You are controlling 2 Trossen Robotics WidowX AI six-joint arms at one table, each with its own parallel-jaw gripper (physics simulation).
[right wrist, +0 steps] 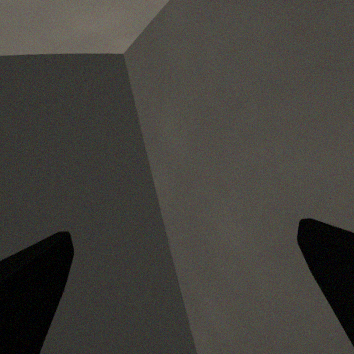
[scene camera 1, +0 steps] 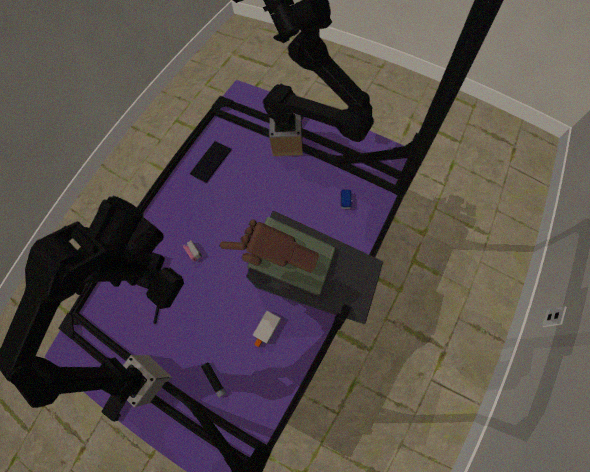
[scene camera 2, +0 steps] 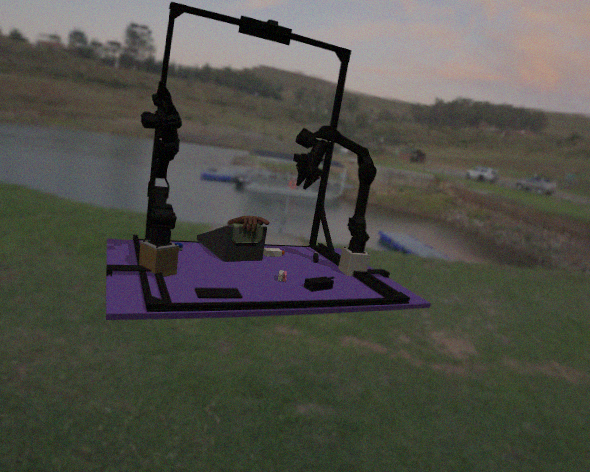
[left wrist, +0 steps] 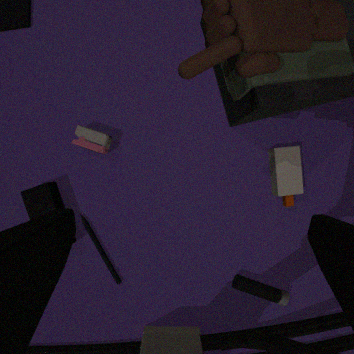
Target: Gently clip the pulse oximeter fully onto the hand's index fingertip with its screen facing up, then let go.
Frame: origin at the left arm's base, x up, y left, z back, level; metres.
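Seen in the pictures: left gripper, between the fingertips: (scene camera 1: 164, 264) (scene camera 2: 300, 187) (left wrist: 194, 223); right gripper, between the fingertips: (right wrist: 186, 236) (scene camera 2: 163, 88); left arm's base, origin of its link: (scene camera 1: 132, 381) (scene camera 2: 356, 250); right arm's base, origin of its link: (scene camera 1: 285, 123) (scene camera 2: 159, 243).
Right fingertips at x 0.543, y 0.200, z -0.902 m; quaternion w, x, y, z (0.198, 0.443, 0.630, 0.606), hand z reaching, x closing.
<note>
Pixels of each thing's middle, then the offset from my right fingertips to it. "spot": a spot on its surface instead.
- small white-and-pink pulse oximeter, middle of its body: (left wrist: 91, 139) (scene camera 1: 192, 251) (scene camera 2: 282, 276) dx -0.633, dy -0.061, dz +0.522 m
- white box with an orange end, middle of its body: (left wrist: 285, 176) (scene camera 1: 265, 330) (scene camera 2: 274, 252) dx -0.635, dy -0.388, dz +0.573 m
- black cylinder, middle of its body: (left wrist: 260, 289) (scene camera 1: 213, 379) dx -0.635, dy -0.355, dz +0.774 m
- blue item, middle of its body: (scene camera 1: 346, 199) dx -0.632, dy -0.348, dz +0.111 m
- black slab, middle of its body: (scene camera 2: 218, 293) (scene camera 1: 210, 161) dx -0.645, dy +0.112, dz +0.246 m
- black box, middle of its body: (left wrist: 48, 216) (scene camera 1: 150, 270) (scene camera 2: 318, 283) dx -0.631, dy +0.011, dz +0.653 m
- thin black stick, middle of its body: (left wrist: 99, 248) dx -0.644, dy -0.073, dz +0.706 m
- wedge, a spot on its surface: (scene camera 1: 355, 280) spot: dx -0.598, dy -0.513, dz +0.317 m
The small white-and-pink pulse oximeter (scene camera 1: 192, 250) (scene camera 2: 282, 275) (left wrist: 92, 138) lies on the purple mat, apparently on its side; its screen cannot be made out. The brown hand (scene camera 1: 272, 245) (scene camera 2: 248, 221) (left wrist: 275, 25) rests on a green-topped dark wedge, its index finger (scene camera 1: 231, 245) (left wrist: 207, 58) sticking out over the mat towards the oximeter, apart from it. My left gripper (scene camera 2: 308, 184) (left wrist: 194, 223) is open and empty, high above the mat; the oximeter shows beyond its left finger in the left wrist view. My right gripper (right wrist: 186, 236) is open and empty, raised away from the mat, facing bare walls.
A white box with an orange end (scene camera 1: 267, 327) (left wrist: 288, 171), a black cylinder (scene camera 1: 207, 371) (left wrist: 257, 290), a blue item (scene camera 1: 346, 198), a black slab (scene camera 1: 211, 161) (scene camera 2: 218, 293), a black box (scene camera 2: 318, 284) (left wrist: 44, 200) and a thin black stick (left wrist: 101, 250) lie around. The wedge (scene camera 1: 355, 280) stands beside them.
</note>
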